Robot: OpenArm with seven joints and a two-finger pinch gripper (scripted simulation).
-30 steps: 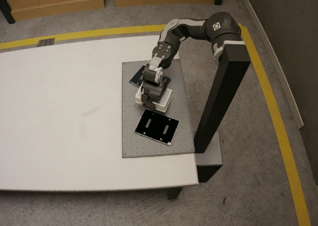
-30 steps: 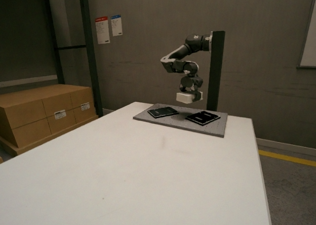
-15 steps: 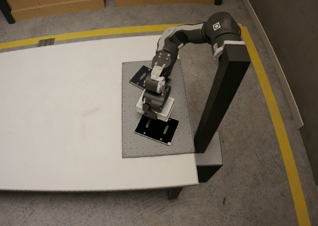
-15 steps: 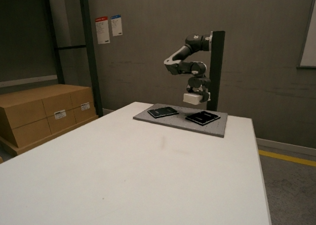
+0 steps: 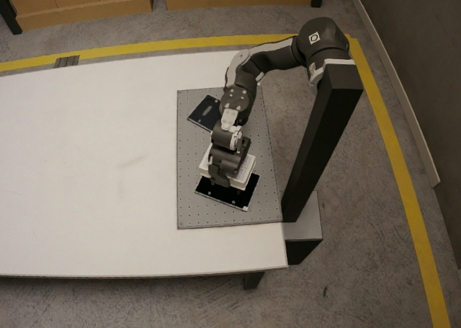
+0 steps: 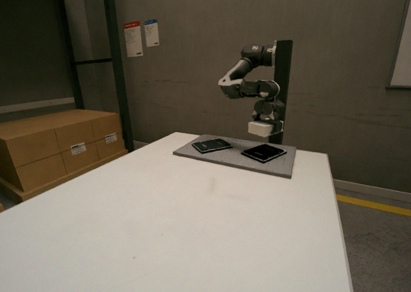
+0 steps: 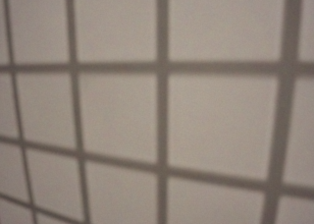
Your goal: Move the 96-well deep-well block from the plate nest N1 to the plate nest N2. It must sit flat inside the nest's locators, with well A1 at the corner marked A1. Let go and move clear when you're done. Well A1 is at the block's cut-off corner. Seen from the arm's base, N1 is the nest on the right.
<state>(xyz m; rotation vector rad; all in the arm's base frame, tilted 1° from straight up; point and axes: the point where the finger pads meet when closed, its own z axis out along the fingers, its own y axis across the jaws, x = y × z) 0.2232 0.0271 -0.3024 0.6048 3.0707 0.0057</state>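
The nest is 100 mm below my hand. From my hand the other things lie so: white deep-well block (10 mm above).
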